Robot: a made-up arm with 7 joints. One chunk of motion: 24 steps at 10 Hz.
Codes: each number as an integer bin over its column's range. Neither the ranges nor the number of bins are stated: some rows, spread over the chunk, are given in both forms.
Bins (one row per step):
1: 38 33 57 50 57 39 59
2: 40 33 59 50 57 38 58
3: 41 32 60 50 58 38 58
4: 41 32 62 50 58 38 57
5: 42 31 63 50 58 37 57
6: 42 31 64 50 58 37 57
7: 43 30 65 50 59 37 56
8: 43 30 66 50 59 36 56
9: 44 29 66 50 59 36 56
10: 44 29 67 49 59 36 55
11: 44 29 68 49 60 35 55
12: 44 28 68 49 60 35 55
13: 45 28 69 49 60 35 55
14: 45 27 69 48 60 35 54
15: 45 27 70 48 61 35 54
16: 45 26 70 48 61 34 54
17: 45 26 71 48 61 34 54
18: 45 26 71 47 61 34 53
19: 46 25 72 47 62 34 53
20: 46 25 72 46 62 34 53
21: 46 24 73 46 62 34 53
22: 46 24 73 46 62 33 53
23: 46 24 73 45 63 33 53
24: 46 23 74 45 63 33 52
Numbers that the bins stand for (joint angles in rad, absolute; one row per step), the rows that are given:
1: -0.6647 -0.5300 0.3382 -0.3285 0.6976 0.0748 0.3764
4: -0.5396 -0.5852 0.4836 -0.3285 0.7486 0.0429 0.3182
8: -0.4562 -0.6955 0.6000 -0.3285 0.7996 -0.0209 0.2891
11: -0.4144 -0.7506 0.6582 -0.3515 0.8506 -0.0528 0.2600
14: -0.3727 -0.8609 0.6873 -0.3745 0.8506 -0.0528 0.2309
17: -0.3727 -0.9161 0.7455 -0.3745 0.9016 -0.0847 0.2309
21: -0.3310 -1.0264 0.8036 -0.4206 0.9526 -0.0847 0.2018
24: -0.3310 -1.0815 0.8327 -0.4436 1.0036 -0.1167 0.1727
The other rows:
2: -0.5813 -0.5300 0.3964 -0.3285 0.6976 0.0429 0.3473
3: -0.5396 -0.5852 0.4255 -0.3285 0.7486 0.0429 0.3473
5: -0.4979 -0.6403 0.5127 -0.3285 0.7486 0.0110 0.3182
6: -0.4979 -0.6403 0.5418 -0.3285 0.7486 0.0110 0.3182
7: -0.4562 -0.6955 0.5709 -0.3285 0.7996 0.0110 0.2891
9: -0.4144 -0.7506 0.6000 -0.3285 0.7996 -0.0209 0.2891
10: -0.4144 -0.7506 0.6291 -0.3515 0.7996 -0.0209 0.2600
12: -0.4144 -0.8058 0.6582 -0.3515 0.8506 -0.0528 0.2600
13: -0.3727 -0.8058 0.6873 -0.3515 0.8506 -0.0528 0.2600
15: -0.3727 -0.8609 0.7164 -0.3745 0.9016 -0.0528 0.2309
16: -0.3727 -0.9161 0.7164 -0.3745 0.9016 -0.0847 0.2309
18: -0.3727 -0.9161 0.7455 -0.3976 0.9016 -0.0847 0.2018
19: -0.3310 -0.9712 0.7745 -0.3976 0.9526 -0.0847 0.2018
20: -0.3310 -0.9712 0.7745 -0.4206 0.9526 -0.0847 0.2018
22: -0.3310 -1.0264 0.8036 -0.4206 0.9526 -0.1167 0.2018
23: -0.3310 -1.0264 0.8036 -0.4436 1.0036 -0.1167 0.2018

